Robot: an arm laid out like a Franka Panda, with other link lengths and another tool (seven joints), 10 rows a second.
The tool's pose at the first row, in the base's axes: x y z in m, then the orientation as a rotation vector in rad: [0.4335 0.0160 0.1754 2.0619 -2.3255 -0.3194]
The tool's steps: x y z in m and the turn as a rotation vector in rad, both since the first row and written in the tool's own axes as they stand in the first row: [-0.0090 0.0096 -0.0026 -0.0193 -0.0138 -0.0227]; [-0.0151 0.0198 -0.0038 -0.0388 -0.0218 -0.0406]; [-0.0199 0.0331 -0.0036 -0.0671 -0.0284 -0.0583]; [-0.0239 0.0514 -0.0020 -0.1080 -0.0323 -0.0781]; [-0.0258 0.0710 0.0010 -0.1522 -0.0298 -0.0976]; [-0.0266 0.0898 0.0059 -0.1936 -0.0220 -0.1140]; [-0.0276 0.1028 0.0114 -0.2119 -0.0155 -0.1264]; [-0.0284 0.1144 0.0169 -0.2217 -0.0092 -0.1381]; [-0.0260 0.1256 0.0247 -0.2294 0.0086 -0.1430]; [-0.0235 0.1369 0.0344 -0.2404 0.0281 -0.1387]
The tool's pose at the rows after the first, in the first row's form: [0.4256 0.0255 0.1806 2.0855 -2.2988 -0.3563]; [0.4166 0.0325 0.1842 2.1007 -2.2729 -0.3867]; [0.4041 0.0387 0.1868 2.1106 -2.2404 -0.4248]; [0.3865 0.0448 0.1887 2.1151 -2.1957 -0.4726]; [0.3671 0.0492 0.1892 2.1145 -2.1455 -0.5157]; [0.3480 0.0527 0.1876 2.1092 -2.0975 -0.5491]; [0.3346 0.0559 0.1844 2.1114 -2.0697 -0.5602]; [0.3225 0.0587 0.1810 2.1173 -2.0485 -0.5630]; [0.3100 0.0586 0.1749 2.1130 -2.0302 -0.5509]; [0.2972 0.0588 0.1670 2.0961 -2.0180 -0.5401]
